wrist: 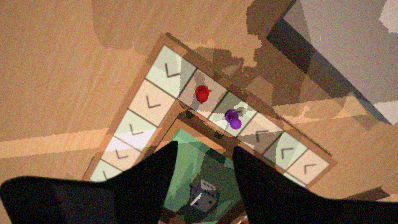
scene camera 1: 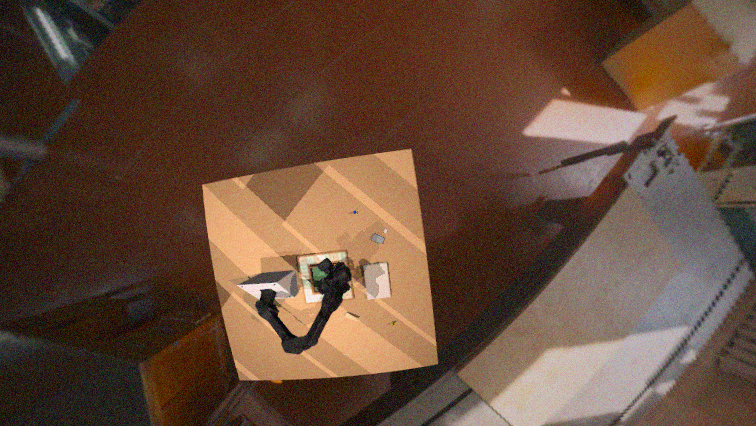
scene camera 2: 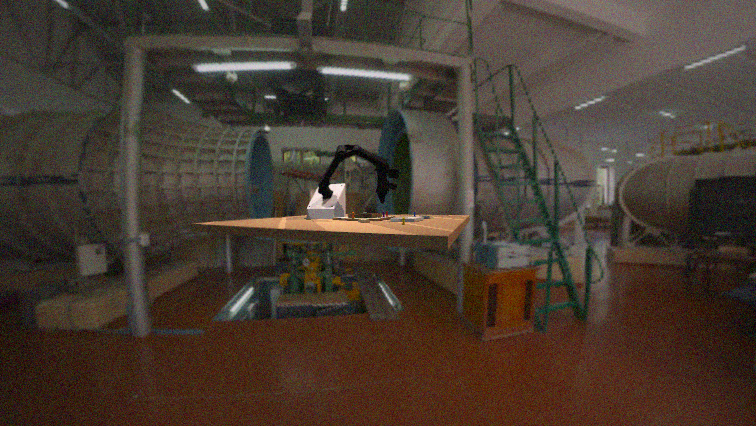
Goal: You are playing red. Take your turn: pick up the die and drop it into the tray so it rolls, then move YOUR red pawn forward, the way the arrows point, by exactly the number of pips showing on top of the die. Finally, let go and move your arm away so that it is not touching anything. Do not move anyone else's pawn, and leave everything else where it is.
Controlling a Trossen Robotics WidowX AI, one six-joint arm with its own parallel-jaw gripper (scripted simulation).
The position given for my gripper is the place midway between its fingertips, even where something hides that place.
I see my gripper (wrist: 205, 149) and a pale card (scene camera 1: 376, 274).
